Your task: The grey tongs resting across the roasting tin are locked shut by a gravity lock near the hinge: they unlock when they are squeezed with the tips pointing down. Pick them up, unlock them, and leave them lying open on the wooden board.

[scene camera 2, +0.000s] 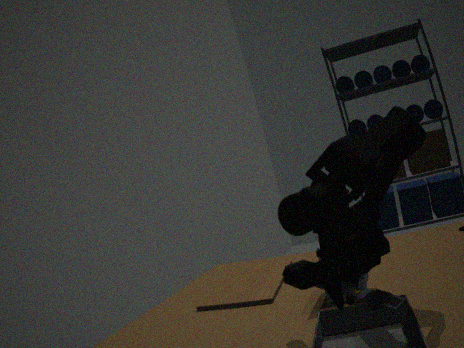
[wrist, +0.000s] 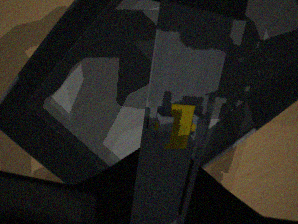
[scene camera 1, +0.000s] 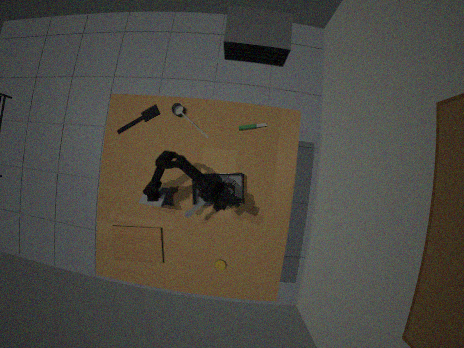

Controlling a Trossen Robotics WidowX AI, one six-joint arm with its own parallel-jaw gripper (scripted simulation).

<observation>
In view: my gripper (scene camera 2: pixel 345 306), a yellow lock piece (wrist: pixel 183 114) and a roasting tin (scene camera 1: pixel 233 190).
My gripper also shows in the wrist view (wrist: pixel 162 156). The roasting tin is seen too in the wrist view (wrist: pixel 80 100).
</observation>
